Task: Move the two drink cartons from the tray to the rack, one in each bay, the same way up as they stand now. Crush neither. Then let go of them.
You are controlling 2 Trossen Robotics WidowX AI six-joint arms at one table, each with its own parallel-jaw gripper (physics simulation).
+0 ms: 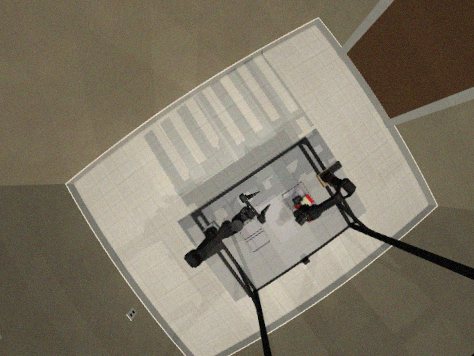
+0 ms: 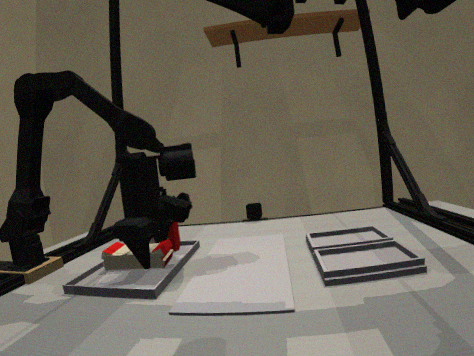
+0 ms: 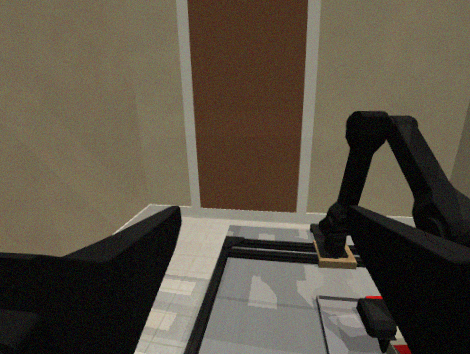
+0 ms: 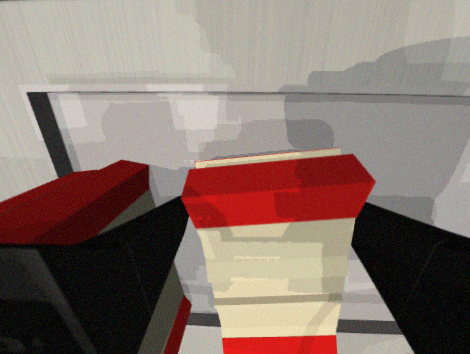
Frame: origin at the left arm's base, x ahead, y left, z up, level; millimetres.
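Seen in the pictures: left gripper, fingertip midpoint: point(image 1: 264, 197) point(image 3: 263, 214); right gripper, fingertip midpoint: point(image 1: 299, 206) point(image 2: 156, 260) point(image 3: 406, 352) point(image 4: 261, 201); left arm's base, link origin: point(image 1: 212, 231); right arm's base, link origin: point(image 1: 326, 177) point(image 2: 29, 263) point(image 3: 333, 250).
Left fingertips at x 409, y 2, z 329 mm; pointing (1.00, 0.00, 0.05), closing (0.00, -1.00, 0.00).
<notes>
Offsets run from my left fingertips to a thing's top centre. "spot": to the spot under its first point. Level surfaces: height alone.
Two red-and-cream drink cartons are in the grey tray {dx +197, dy -269, dz -357 mm} point(image 2: 112, 291) point(image 3: 335, 337). One carton {dx +203, dy -274, dz -335 mm} point(image 2: 120, 251) point(image 4: 276, 253) lies flat on its side. Its body looks narrower than its red end. The other carton {spot: dx +142, dy -342, dz -332 mm} point(image 2: 173, 236) point(image 4: 96, 200) is tipped beside it. From above they show as a red and cream patch {spot: dx +232, dy -279, dz -335 mm} point(image 1: 307, 201). My right gripper point(image 2: 145, 256) point(image 4: 261, 201) point(image 1: 303, 208) is open and low in the tray, one finger on each side of the flat carton. My left gripper point(image 1: 258, 203) point(image 3: 263, 214) is open and empty, high over the table's middle. The two-bay rack {dx -211, dy -222, dz -353 mm} point(image 2: 353, 244) point(image 1: 254, 234) is empty.
A pale mat {dz -369 mm} point(image 2: 243, 272) lies between tray and rack. A black frame point(image 2: 378, 116) surrounds the table, with a wooden board point(image 2: 306, 25) overhead. The right arm's base point(image 3: 335, 246) stands on a tan block at the table's far edge.
</notes>
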